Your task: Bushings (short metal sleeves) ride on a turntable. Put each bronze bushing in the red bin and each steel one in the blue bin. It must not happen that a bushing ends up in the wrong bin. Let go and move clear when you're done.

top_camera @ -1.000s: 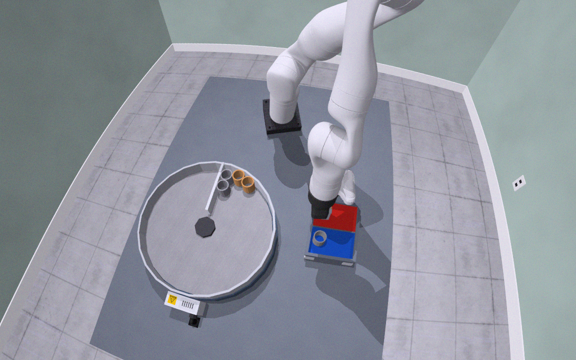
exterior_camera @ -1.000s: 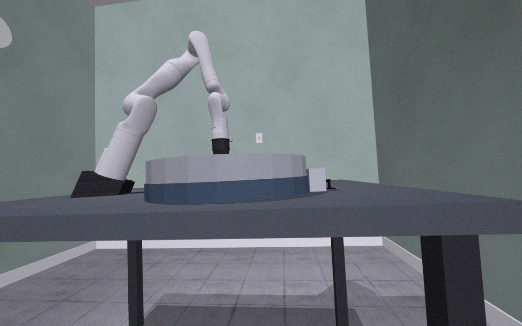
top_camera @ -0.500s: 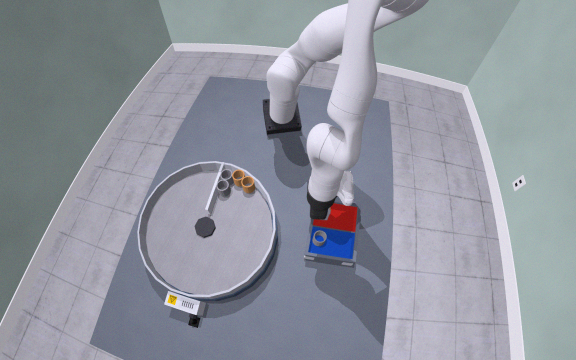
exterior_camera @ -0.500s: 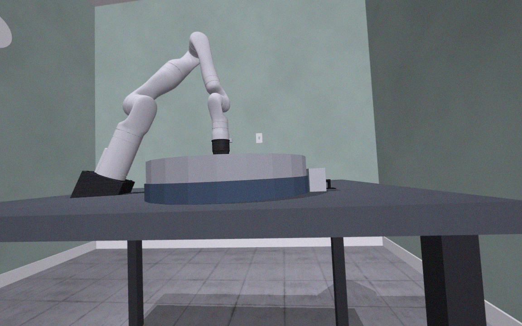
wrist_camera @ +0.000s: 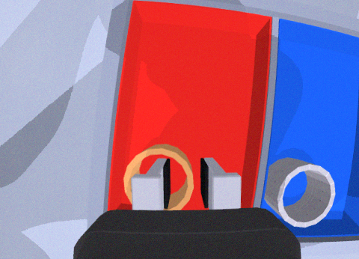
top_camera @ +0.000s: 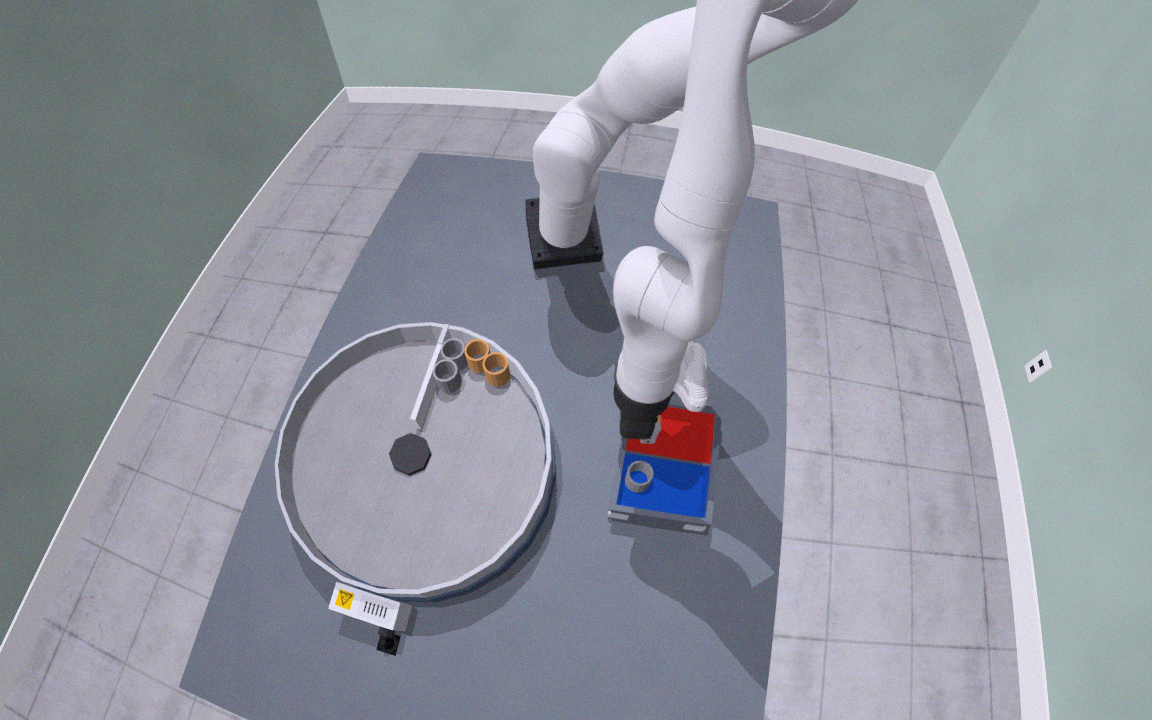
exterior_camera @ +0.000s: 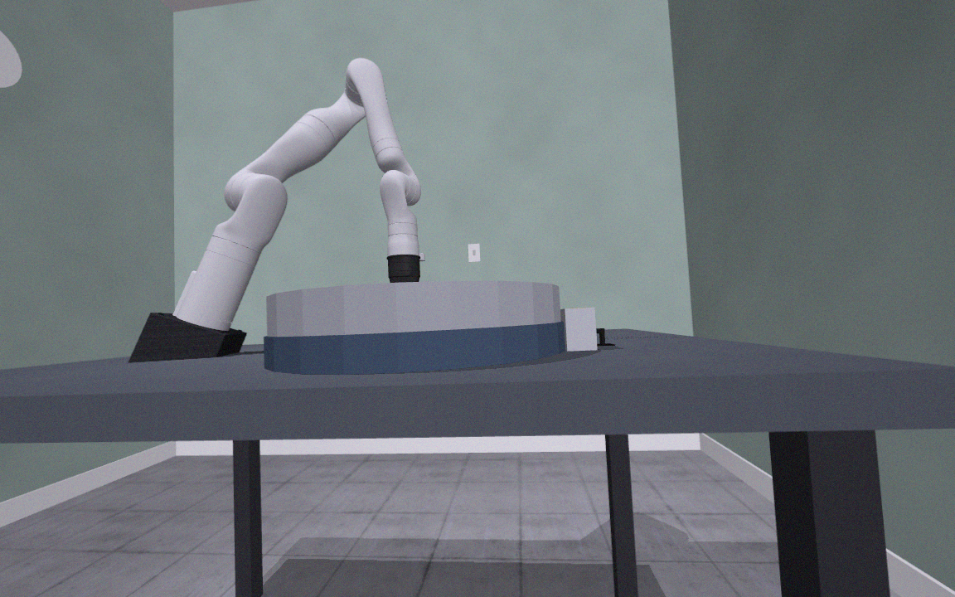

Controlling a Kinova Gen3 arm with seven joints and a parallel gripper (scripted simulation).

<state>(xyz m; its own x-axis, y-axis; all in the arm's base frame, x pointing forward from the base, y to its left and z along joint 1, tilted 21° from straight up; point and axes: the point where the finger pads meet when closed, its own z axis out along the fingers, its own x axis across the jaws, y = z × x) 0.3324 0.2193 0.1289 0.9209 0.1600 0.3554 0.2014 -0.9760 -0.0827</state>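
Right now the grey tray is 4 cm to the left of my hand, 4 cm ahead of it and 2 cm below it. The rest, counted from my hand: turntable: 33 cm to the right, 15 cm ahead, 1 cm above.
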